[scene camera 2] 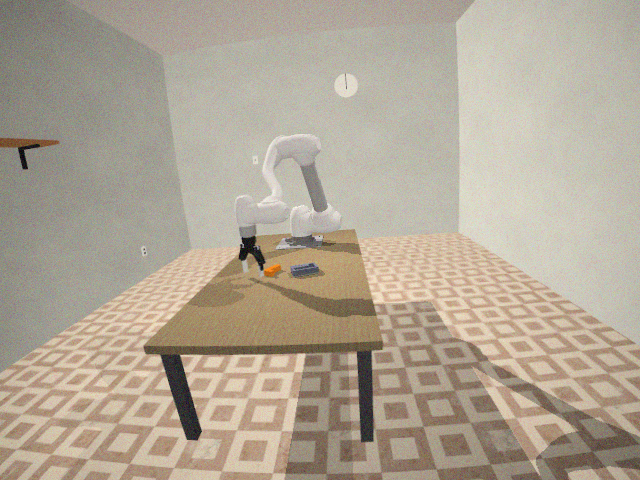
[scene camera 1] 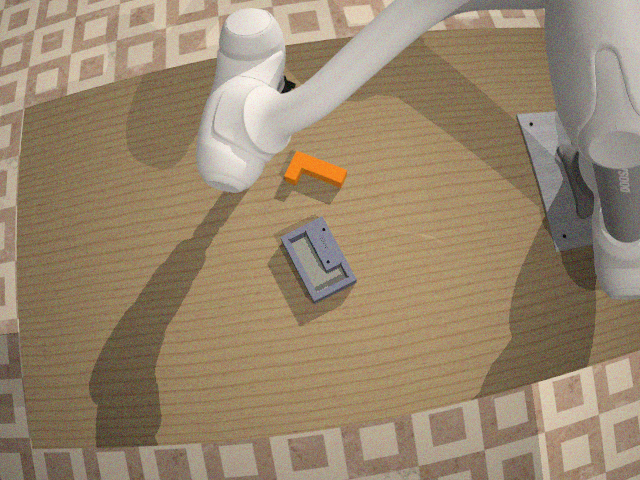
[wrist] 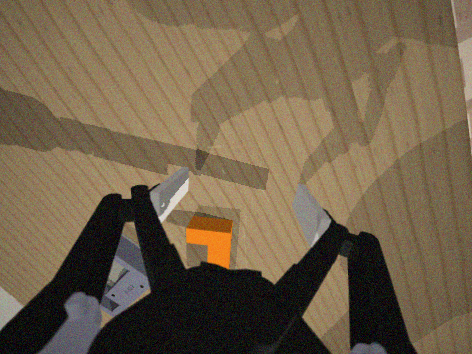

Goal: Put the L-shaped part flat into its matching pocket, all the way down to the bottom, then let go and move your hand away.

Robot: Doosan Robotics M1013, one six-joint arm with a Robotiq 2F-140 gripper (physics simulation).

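Frame: origin at the arm's base, x ahead, y left, z up, level; metres.
Where they show: gripper, fingertip midpoint: (scene camera 2: pixel 253 274) (wrist: pixel 241 187); arm's base at its link origin: (scene camera 2: pixel 302 241).
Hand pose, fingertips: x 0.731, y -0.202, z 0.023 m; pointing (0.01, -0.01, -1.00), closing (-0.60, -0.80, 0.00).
Observation:
Things, the pixels of their top centre, and the offset from my fingertips. "*": a spot on its surface instead. Level surfaces: height alone.
- orange L-shaped part at its top centre: (wrist: pixel 207 262) (scene camera 1: pixel 315 172) (scene camera 2: pixel 274 267) dx -0.079, dy +0.099, dz +0.003 m
- blue-grey block at its top centre: (scene camera 1: pixel 318 258) (wrist: pixel 110 287) (scene camera 2: pixel 304 266) dx -0.052, dy +0.274, dz +0.010 m
- L-shaped pocket at a spot on its surface: (scene camera 1: pixel 311 262) * dx -0.038, dy +0.272, dz -0.022 m
- wooden table at its surface level: dz -0.027 m
The orange L-shaped part (scene camera 1: pixel 317 168) (scene camera 2: pixel 272 270) (wrist: pixel 220 245) lies flat on the table, apart from the pocket block. In the wrist view its lower end is hidden behind the gripper body. The blue-grey block (scene camera 1: pixel 326 248) (scene camera 2: pixel 304 269) (wrist: pixel 131 290) has an L-shaped pocket (scene camera 1: pixel 311 262) that holds no part. It is partly hidden by a finger in the wrist view. My gripper (scene camera 2: pixel 253 273) (wrist: pixel 241 187) is open and empty, above the table beside the orange part. In scene camera 1 the arm hides most of it.
The wooden table (scene camera 1: pixel 413 320) (scene camera 2: pixel 289 330) carries the arm's grey base plate (scene camera 1: pixel 542 165) (scene camera 2: pixel 283 244) at its other end. The arm (scene camera 1: pixel 330 77) (scene camera 2: pixel 261 210) reaches over the table, with its wrist near the table's long edge. A wall shelf (scene camera 2: pixel 25 142) shows at the far left in scene camera 2.

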